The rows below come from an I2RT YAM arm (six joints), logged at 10 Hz.
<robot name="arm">
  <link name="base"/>
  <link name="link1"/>
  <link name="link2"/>
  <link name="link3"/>
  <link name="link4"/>
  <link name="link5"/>
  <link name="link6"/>
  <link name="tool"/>
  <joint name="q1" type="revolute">
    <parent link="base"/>
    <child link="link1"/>
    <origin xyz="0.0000 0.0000 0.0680" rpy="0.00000 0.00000 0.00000"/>
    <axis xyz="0 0 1"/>
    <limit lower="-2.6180" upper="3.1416"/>
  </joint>
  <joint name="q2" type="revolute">
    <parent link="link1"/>
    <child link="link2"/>
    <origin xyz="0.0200 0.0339 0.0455" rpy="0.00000 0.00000 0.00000"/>
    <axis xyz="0 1 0"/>
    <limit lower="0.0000" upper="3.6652"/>
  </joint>
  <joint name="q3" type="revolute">
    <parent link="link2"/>
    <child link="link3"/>
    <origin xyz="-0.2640 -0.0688 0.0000" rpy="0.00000 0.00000 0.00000"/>
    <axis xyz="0 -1 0"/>
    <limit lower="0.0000" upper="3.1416"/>
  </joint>
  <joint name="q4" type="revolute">
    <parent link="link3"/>
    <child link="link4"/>
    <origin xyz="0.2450 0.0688 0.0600" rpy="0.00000 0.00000 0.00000"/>
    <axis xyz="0 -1 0"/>
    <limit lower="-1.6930" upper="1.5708"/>
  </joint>
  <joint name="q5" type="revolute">
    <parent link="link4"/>
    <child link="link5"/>
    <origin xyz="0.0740 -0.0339 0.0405" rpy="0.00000 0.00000 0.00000"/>
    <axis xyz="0 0 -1"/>
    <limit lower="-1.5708" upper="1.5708"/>
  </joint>
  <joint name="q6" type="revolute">
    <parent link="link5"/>
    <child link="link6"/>
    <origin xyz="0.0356 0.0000 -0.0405" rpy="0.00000 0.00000 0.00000"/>
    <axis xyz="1 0 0"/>
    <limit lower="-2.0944" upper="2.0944"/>
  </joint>
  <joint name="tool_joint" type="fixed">
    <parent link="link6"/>
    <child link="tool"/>
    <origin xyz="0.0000 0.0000 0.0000" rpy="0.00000 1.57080 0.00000"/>
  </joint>
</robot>
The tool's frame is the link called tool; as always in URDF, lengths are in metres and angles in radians.
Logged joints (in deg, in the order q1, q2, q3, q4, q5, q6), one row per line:
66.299, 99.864, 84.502, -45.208, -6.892, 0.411
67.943, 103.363, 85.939, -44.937, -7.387, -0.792
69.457, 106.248, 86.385, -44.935, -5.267, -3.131
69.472, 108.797, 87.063, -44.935, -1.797, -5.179
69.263, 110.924, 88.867, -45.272, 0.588, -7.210
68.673, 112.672, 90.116, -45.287, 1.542, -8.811
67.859, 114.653, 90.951, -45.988, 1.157, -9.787
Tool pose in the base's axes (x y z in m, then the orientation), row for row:
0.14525, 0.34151, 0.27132, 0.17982, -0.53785, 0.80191, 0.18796
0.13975, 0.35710, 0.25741, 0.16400, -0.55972, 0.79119, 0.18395
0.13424, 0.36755, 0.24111, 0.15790, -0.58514, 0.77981, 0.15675
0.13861, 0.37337, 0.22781, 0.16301, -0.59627, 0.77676, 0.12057
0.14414, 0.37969, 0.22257, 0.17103, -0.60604, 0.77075, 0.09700
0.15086, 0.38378, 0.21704, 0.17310, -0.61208, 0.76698, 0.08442
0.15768, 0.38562, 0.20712, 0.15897, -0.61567, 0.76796, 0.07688
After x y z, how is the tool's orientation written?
As a quaternion, w x y z.
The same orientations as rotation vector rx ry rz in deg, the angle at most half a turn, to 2 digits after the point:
-87.09, 129.85, 30.43
-91.42, 129.23, 30.05
-95.90, 127.80, 25.69
-97.44, 126.94, 19.70
-98.60, 125.40, 15.78
-99.47, 124.65, 13.72
-100.84, 125.78, 12.59

